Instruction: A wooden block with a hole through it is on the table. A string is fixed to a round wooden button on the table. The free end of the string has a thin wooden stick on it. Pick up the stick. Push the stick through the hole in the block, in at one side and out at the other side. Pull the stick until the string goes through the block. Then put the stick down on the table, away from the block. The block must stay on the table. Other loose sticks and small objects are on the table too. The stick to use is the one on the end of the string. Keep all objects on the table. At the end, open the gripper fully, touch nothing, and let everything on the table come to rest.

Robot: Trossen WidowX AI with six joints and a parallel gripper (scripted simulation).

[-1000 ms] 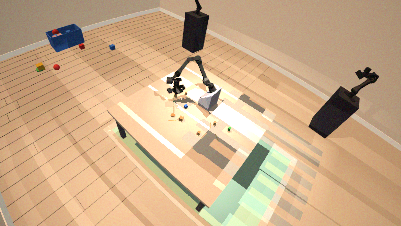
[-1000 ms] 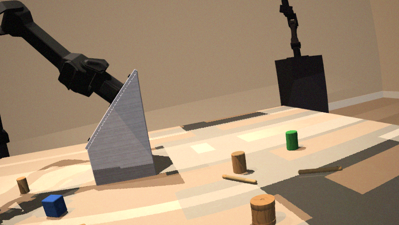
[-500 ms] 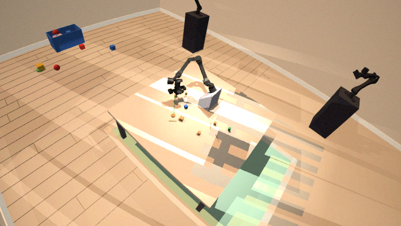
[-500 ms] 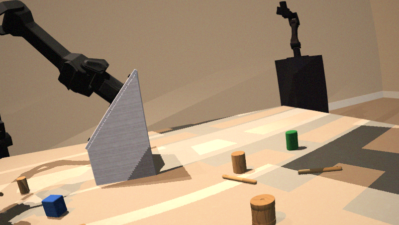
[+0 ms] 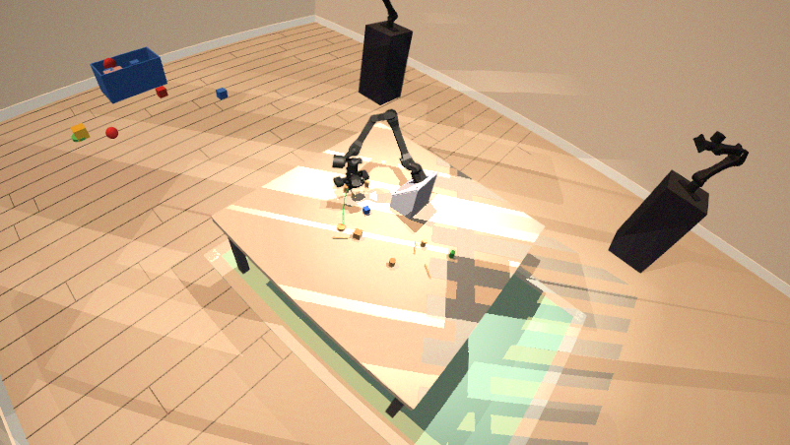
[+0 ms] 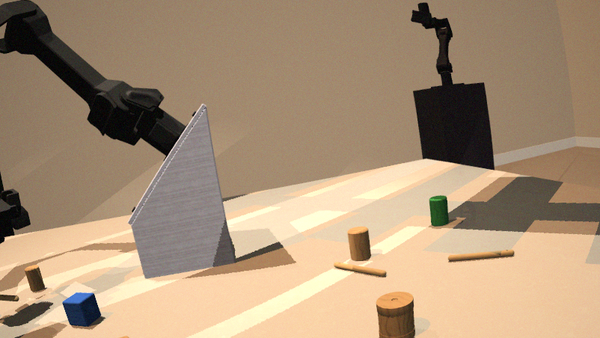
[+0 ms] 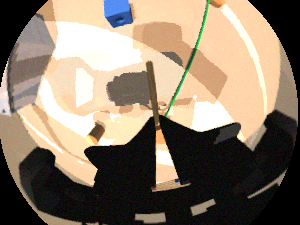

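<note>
Right now my gripper tip is 15 cm to the right of the blue cube, 2 cm short of it and 2 cm above it. From my gripper tip the other things lie so: round wooden button: 20 cm ahead, 15 cm to the left, 3 cm below; then wooden peg: 12 cm behind, 2 cm below, 1 cm to the left; then wooden block: 24 cm to the left, 17 cm ahead, 2 cm below.
</note>
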